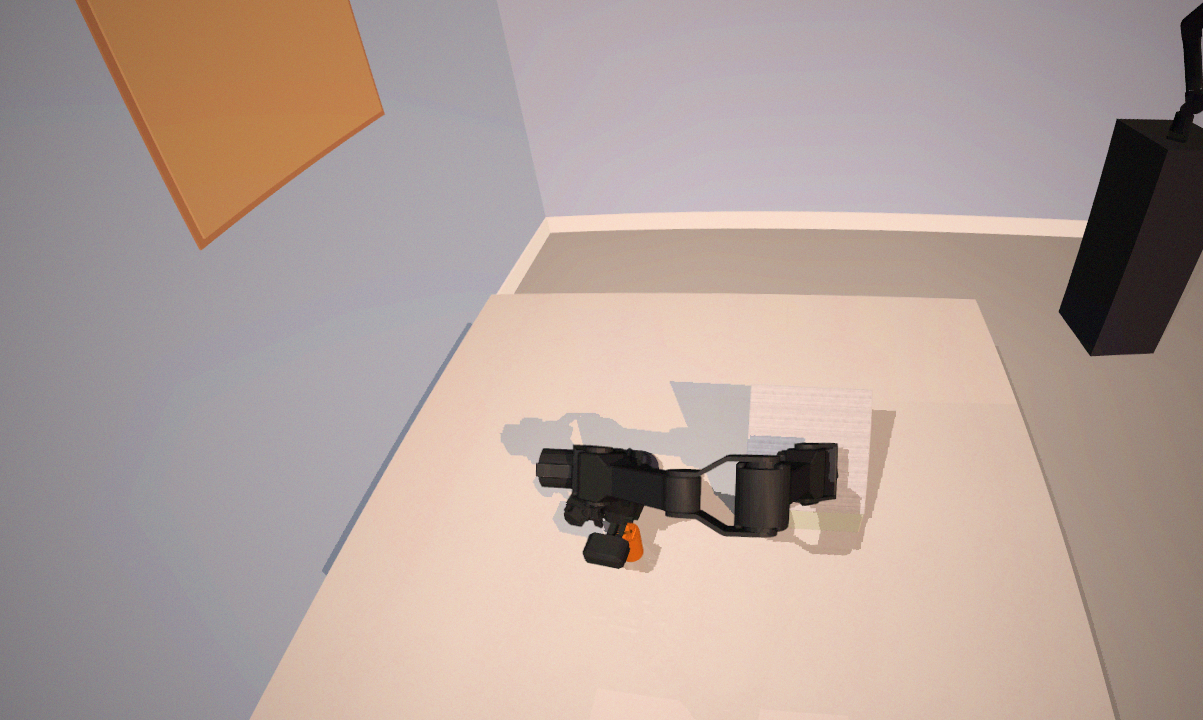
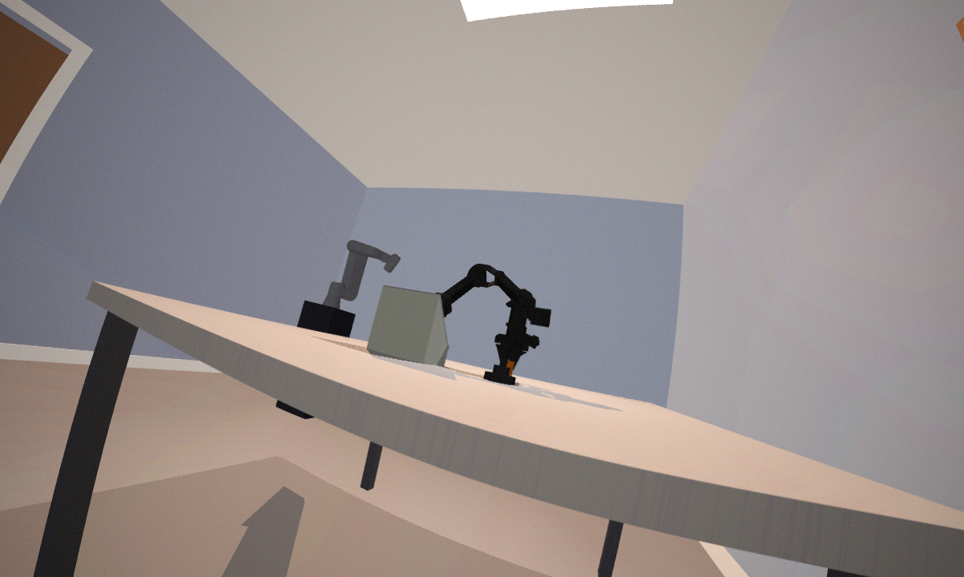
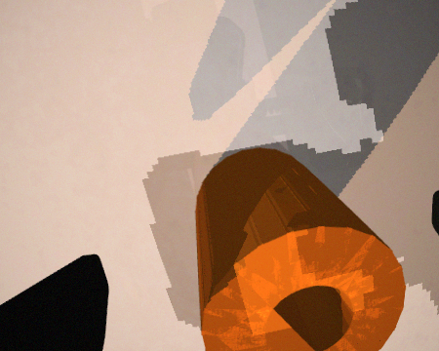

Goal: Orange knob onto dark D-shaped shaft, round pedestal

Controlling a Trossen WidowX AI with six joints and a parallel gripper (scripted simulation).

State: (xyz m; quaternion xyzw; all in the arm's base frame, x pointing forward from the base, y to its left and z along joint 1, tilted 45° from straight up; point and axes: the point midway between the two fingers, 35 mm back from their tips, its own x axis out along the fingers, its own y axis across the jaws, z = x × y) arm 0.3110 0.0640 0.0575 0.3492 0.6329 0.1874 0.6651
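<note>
My gripper tip is now right at the orange knob. From my gripper tip the other things lie so: pedestal: 170 mm to the right.
</note>
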